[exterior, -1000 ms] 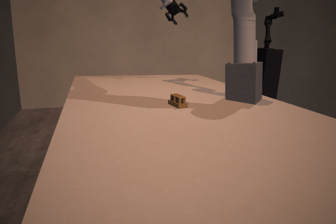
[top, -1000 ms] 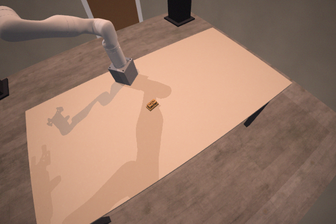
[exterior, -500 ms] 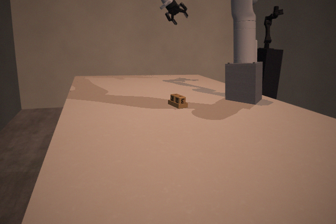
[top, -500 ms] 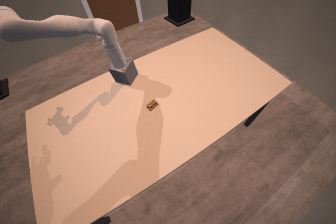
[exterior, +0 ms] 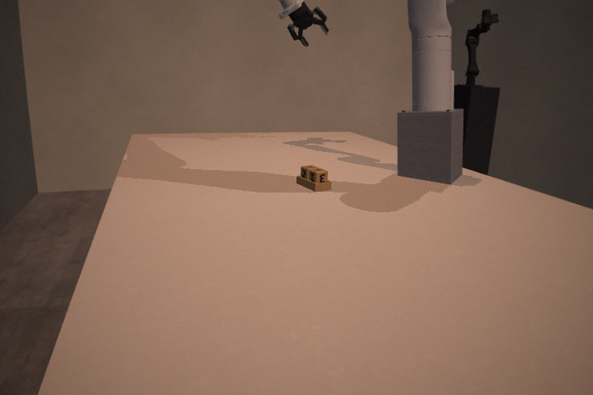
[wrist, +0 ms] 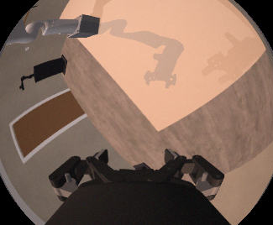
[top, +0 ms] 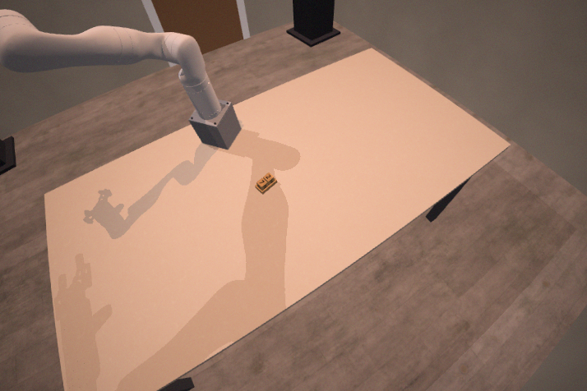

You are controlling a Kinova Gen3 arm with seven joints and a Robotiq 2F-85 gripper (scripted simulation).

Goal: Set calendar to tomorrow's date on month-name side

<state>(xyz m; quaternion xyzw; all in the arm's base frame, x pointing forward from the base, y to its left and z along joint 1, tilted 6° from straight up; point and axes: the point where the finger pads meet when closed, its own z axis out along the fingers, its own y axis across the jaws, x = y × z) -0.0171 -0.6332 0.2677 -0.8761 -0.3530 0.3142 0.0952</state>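
Right now my hand is 34 cm short of the wooden tray, 67 cm to the right of it and 37 cm above it.
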